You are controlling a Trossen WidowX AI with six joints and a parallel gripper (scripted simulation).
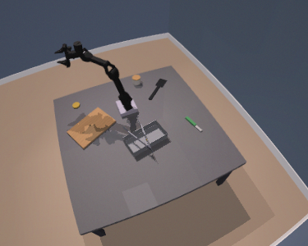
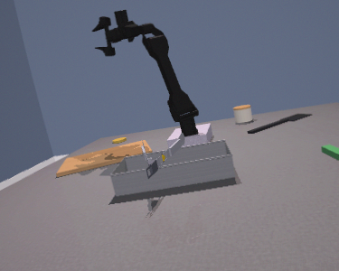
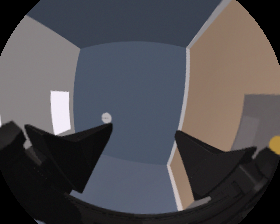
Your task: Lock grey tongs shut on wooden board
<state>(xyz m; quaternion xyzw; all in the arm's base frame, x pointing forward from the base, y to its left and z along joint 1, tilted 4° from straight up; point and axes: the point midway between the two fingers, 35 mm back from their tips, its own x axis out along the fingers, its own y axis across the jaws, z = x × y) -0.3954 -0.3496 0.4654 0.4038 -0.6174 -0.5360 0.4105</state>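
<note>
Now: the grey roasting tin 71 cm ahead of my gripper tip, 50 cm below it and 35 cm to the left of it. The rest, counted from my gripper tip: wooden board (52 cm below, 35 cm ahead, 4 cm to the left); then yellow disc (52 cm below, 3 cm ahead, 2 cm to the left); then capped cup (65 cm to the left, 50 cm below, 10 cm ahead).
</note>
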